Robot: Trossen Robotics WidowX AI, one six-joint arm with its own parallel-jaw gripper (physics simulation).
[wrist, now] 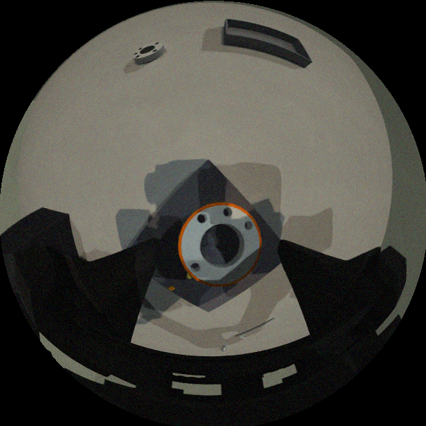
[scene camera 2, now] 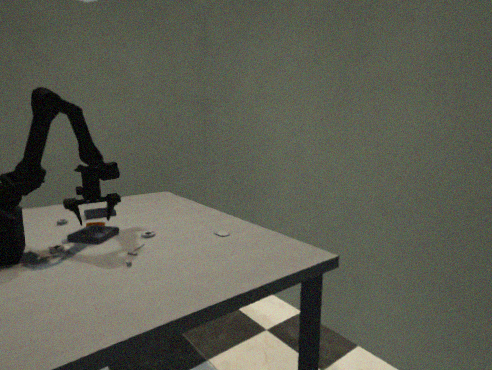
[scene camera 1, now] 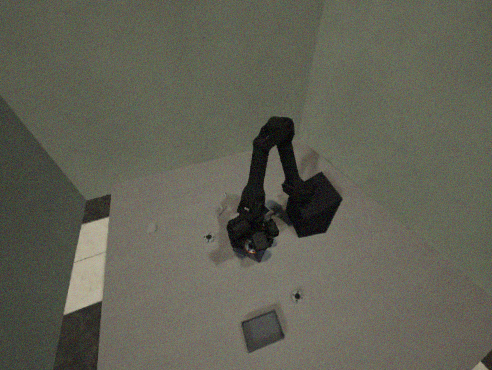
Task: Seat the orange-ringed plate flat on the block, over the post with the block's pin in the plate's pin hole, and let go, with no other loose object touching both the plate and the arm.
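Frame: origin at the arm's base, x ahead, y left, z up, level; metres.
Where they show: gripper, between the fingertips: [scene camera 2: 95, 222] [scene camera 1: 252, 244]; arm's base, origin of its link: [scene camera 1: 307, 197].
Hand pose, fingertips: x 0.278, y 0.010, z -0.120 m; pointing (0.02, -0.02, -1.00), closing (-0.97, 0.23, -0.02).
Note:
Things, the pixels of their top centre, and the offset from my fingertips.
- orange-ringed plate, centre of its top: [scene camera 2: 95, 220] [scene camera 1: 252, 242] dx +0.000, dy -0.003, dz +0.010 m
- dark square block, centre of its top: [scene camera 2: 94, 226] [scene camera 1: 252, 239] dx -0.015, dy -0.025, dz -0.006 m
- dark tray, centre of its top: [scene camera 1: 262, 329] [scene camera 2: 100, 210] dx +0.123, dy +0.255, dz -0.022 m
- grey holed disc, centre of its top: [scene camera 1: 297, 296] [scene camera 2: 62, 220] dx -0.039, dy +0.238, dz -0.032 m
- thin rod, centre of its top: [scene camera 2: 139, 248] dx +0.040, dy -0.259, dz -0.042 m
- tiny part, centre of its top: [scene camera 2: 127, 260] dx -0.045, dy -0.344, dz -0.034 m
- pale piece, centre of its top: [scene camera 2: 222, 233] [scene camera 1: 151, 227] dx +0.346, dy -0.334, dz -0.043 m
The orange-ringed plate [scene camera 1: 251, 251] [scene camera 2: 95, 224] [wrist: 191, 242] is a pale disc with a large centre hole and smaller holes. It lies over the dark square block [scene camera 2: 93, 235] [wrist: 212, 301]. Small orange and yellow marks show on the block beside the plate's lower left rim in the wrist view. Whether the plate is fully flat, and whether the pin is in its hole, cannot be told. My gripper [scene camera 2: 95, 221] [wrist: 221, 246] is open, pointing down, its fingers on either side of the plate with nothing gripped. In scene camera 1 the arm hides most of the block.
A dark tray [scene camera 1: 245, 337] [scene camera 2: 100, 214] [wrist: 265, 49] and a grey holed disc [scene camera 1: 297, 296] [scene camera 2: 61, 222] [wrist: 156, 54] lie beyond the block. Another disc [scene camera 1: 209, 237] [scene camera 2: 148, 234], a thin rod [scene camera 2: 136, 250] [wrist: 255, 327], a tiny part [scene camera 2: 129, 264] [wrist: 224, 348] and a pale piece [scene camera 1: 152, 228] [scene camera 2: 222, 234] lie around.

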